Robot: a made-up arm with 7 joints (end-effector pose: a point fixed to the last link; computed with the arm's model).
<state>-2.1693 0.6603 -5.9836 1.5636 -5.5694 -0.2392 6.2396</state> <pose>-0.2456 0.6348 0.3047 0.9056 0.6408 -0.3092</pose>
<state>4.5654 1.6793 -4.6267 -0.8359 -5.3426 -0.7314 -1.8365</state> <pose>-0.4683 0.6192 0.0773 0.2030 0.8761 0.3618</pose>
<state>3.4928 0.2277 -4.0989 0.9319 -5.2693 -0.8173 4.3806</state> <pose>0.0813 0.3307 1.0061 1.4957 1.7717 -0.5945</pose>
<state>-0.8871 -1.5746 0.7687 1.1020 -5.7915 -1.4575 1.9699</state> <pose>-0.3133 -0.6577 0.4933 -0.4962 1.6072 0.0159</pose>
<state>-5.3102 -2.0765 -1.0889 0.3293 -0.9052 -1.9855 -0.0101</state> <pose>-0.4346 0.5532 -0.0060 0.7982 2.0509 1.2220</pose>
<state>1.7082 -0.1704 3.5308 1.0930 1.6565 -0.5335 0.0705</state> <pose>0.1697 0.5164 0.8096 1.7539 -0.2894 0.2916</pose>
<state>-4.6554 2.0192 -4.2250 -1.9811 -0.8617 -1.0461 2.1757</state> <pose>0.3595 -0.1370 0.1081 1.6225 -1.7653 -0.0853</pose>
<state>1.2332 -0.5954 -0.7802 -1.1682 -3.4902 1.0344 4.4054</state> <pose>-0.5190 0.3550 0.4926 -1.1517 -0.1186 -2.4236</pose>
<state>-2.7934 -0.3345 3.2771 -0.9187 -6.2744 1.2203 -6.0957</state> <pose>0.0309 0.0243 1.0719 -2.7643 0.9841 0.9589</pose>
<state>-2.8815 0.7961 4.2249 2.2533 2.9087 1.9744 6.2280</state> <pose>-0.2215 -0.2445 0.5590 1.4052 1.9153 0.8375</pose>
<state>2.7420 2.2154 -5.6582 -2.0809 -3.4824 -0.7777 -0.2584</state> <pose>-0.2928 -0.4206 0.3761 -1.7586 -1.1670 -1.0653</pose>
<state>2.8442 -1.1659 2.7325 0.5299 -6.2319 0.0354 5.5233</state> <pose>0.8181 0.3624 0.3624 -1.2857 -1.3205 1.9937</pose>
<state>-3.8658 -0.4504 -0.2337 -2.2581 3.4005 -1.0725 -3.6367</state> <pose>0.2421 0.4195 0.2914 1.1406 -1.0522 0.5446</pose>
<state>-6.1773 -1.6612 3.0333 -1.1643 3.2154 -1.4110 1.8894</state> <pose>-0.7212 0.1187 0.4860 -0.7393 1.1110 -1.2790</pose>
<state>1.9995 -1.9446 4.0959 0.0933 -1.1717 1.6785 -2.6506</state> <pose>0.2637 0.6023 -0.1679 0.0309 0.6197 1.4752</pose>
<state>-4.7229 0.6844 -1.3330 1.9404 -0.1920 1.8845 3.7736</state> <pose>0.2372 -0.1437 0.3573 1.1242 0.4068 0.5656</pose>
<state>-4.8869 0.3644 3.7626 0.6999 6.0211 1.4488 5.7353</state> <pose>0.1603 0.0908 0.9433 0.6836 1.5937 -2.0271</pose>
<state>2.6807 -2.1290 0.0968 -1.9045 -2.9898 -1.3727 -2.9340</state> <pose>0.1167 0.0648 -0.3311 0.1331 -0.4724 0.7902</pose>
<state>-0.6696 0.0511 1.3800 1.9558 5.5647 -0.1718 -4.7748</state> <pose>0.3647 -0.3395 0.4910 1.2399 -1.4395 -2.4631</pose>
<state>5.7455 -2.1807 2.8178 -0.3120 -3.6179 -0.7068 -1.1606</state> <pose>-0.6597 -0.4187 -0.2041 -0.1016 0.9527 1.8407</pose>
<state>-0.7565 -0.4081 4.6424 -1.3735 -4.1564 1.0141 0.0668</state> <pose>0.2838 -0.3573 0.7158 -1.3726 -1.1833 1.5616</pose>
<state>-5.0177 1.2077 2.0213 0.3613 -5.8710 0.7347 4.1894</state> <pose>0.0095 -0.7556 0.6939 -1.1737 2.0960 0.1330</pose>
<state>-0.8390 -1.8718 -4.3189 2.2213 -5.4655 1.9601 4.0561</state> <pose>0.0477 -0.1716 0.0364 1.3575 -0.1552 0.9521</pose>
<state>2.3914 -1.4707 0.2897 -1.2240 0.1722 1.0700 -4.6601</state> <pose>0.5664 0.4472 -0.0428 -1.0597 -1.6635 2.1454</pose>
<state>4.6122 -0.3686 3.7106 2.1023 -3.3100 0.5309 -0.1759</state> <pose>-0.2120 -0.4586 0.3305 -1.3272 -0.7876 -1.8815</pose>
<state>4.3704 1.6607 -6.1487 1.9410 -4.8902 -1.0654 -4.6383</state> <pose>-0.1209 0.2129 -0.2017 0.3191 0.9507 1.4327</pose>
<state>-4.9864 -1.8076 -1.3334 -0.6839 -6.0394 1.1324 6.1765</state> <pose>-0.4045 0.7286 0.0586 1.6346 -0.3283 0.1714</pose>
